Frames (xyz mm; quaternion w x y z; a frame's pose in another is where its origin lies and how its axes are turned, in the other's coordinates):
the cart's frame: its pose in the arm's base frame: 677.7 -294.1 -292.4 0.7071 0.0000 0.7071 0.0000
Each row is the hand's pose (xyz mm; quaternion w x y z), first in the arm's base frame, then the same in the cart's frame.
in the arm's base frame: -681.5 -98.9 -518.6 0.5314 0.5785 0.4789 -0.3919
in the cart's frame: 226.2 195.2 -1359.2 0.7144 0.6862 -0.0371 0.1319
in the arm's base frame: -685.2 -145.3 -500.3 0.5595 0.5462 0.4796 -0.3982
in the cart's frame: 207.9 148.8 -1362.9 0.7348 0.6678 -0.0565 0.1047
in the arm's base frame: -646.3 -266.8 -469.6 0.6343 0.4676 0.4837 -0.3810
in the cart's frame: 177.2 27.3 -1324.0 0.7905 0.6000 -0.1065 0.0612
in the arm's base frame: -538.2 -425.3 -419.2 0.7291 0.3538 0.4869 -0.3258
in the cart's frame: 126.8 -131.2 -1215.9 0.8599 0.4806 -0.1713 0.0198
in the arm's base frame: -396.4 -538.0 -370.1 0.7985 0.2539 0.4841 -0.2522
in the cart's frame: 77.7 -243.9 -1074.1 0.9069 0.3579 -0.2223 0.0012
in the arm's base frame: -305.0 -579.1 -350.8 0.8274 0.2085 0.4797 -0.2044
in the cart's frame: 58.4 -285.0 -982.7 0.9243 0.2920 -0.2459 0.0029
